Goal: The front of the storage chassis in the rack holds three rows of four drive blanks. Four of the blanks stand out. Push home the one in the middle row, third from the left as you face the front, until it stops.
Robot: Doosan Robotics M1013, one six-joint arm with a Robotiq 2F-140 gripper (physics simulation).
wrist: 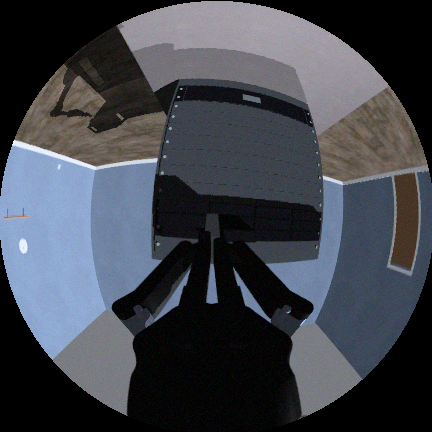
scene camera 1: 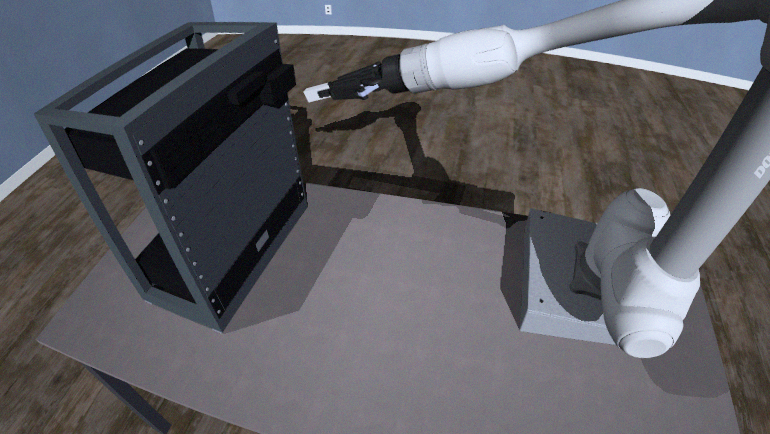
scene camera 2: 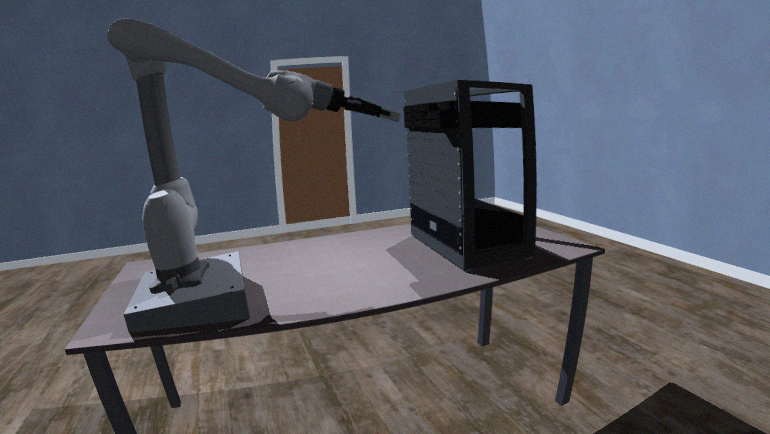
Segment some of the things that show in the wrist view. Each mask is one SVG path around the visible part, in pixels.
My gripper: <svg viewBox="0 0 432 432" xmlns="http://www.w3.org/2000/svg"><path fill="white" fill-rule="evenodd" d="M206 213L205 228L198 232L197 242L180 241L133 291L115 300L111 305L112 311L134 336L132 347L135 353L136 365L129 381L127 416L156 427L178 432L255 432L297 420L301 415L301 406L295 376L289 366L289 356L292 349L290 337L313 311L313 304L289 290L244 241L234 240L232 243L226 242L223 229L219 228L218 213ZM189 270L186 285L183 285L178 305L154 321L154 318L162 310ZM233 268L263 312L270 318L270 322L244 304L241 289L236 283ZM210 257L213 257L217 294L216 303L206 302Z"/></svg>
A rack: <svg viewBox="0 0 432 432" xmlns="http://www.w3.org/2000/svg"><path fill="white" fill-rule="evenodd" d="M179 79L167 112L156 162L151 211L151 258L162 260L182 240L188 240L191 243L197 242L198 232L205 228L206 213L218 213L219 228L223 229L226 242L232 243L234 240L244 241L264 263L317 259L323 217L323 180L317 136L307 103L275 90L238 81L210 78Z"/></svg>
